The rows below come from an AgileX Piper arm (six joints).
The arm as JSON. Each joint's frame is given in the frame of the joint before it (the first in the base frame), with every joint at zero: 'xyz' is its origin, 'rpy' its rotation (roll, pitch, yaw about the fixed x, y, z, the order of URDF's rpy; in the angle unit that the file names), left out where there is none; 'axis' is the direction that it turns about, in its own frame. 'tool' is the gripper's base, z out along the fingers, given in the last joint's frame.
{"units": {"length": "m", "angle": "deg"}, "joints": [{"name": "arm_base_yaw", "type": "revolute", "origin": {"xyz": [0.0, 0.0, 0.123]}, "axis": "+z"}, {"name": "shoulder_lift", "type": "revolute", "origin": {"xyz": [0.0, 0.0, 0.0], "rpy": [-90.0, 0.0, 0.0]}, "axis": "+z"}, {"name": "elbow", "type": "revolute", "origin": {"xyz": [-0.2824, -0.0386, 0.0]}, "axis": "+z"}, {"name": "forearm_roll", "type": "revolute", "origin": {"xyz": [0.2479, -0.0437, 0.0], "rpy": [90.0, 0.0, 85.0]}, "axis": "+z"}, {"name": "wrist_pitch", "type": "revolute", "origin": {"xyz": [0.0, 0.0, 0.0], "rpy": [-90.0, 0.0, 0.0]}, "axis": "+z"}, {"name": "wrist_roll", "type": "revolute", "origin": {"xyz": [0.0, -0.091, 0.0], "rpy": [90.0, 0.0, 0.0]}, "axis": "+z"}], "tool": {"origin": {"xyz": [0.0, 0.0, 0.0]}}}
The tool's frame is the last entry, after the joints.
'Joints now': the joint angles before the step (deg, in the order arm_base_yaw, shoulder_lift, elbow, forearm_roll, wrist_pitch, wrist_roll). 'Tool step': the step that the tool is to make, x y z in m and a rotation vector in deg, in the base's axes. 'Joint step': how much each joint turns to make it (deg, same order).
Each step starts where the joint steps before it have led.
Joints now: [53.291, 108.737, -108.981, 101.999, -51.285, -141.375]
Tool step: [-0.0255, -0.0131, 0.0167, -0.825, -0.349, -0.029]
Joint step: [2.093, -5.355, 4.090, -0.001, -2.348, -1.603]
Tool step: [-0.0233, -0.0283, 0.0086, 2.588, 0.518, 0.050]
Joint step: [0.502, -7.867, 8.423, 0.004, -0.141, 3.082]
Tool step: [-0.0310, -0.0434, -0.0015, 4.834, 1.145, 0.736]
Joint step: [-0.010, -11.417, 13.201, -0.009, 1.482, 6.188]
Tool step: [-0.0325, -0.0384, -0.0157, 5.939, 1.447, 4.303]
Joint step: [-0.006, -11.590, 14.045, 0.011, 5.353, 7.306]
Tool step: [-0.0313, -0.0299, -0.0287, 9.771, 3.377, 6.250]
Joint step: [0.001, -10.742, 13.774, 0.001, 8.031, 11.329]
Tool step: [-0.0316, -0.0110, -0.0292, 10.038, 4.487, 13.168]
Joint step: [0.034, -8.714, 11.282, -0.020, 15.030, 10.236]
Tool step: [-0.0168, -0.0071, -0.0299, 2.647, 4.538, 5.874]
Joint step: [-0.041, -4.287, 7.807, -0.118, 6.923, 5.068]
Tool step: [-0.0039, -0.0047, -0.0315, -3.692, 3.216, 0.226]
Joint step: [0.029, -0.607, 5.717, -0.061, 0.341, 0.636]
